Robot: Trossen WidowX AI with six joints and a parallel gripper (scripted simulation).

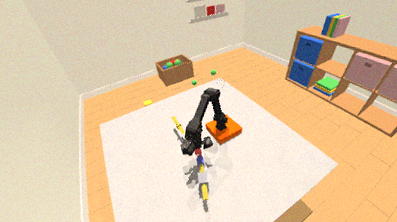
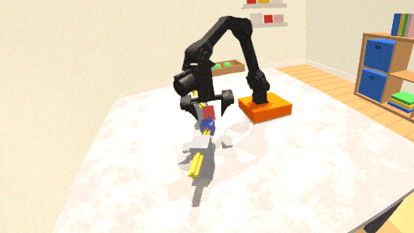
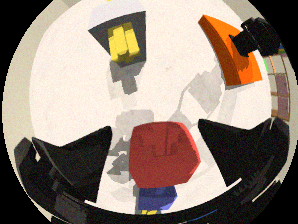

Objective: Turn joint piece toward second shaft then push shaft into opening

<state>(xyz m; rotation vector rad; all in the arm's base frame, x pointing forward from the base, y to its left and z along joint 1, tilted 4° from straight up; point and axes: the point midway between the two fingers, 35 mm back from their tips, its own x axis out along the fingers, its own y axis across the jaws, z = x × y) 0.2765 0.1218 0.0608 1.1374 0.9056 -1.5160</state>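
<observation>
My gripper tip is 20 mm to the right of the red joint piece and 20 mm below it.
</observation>
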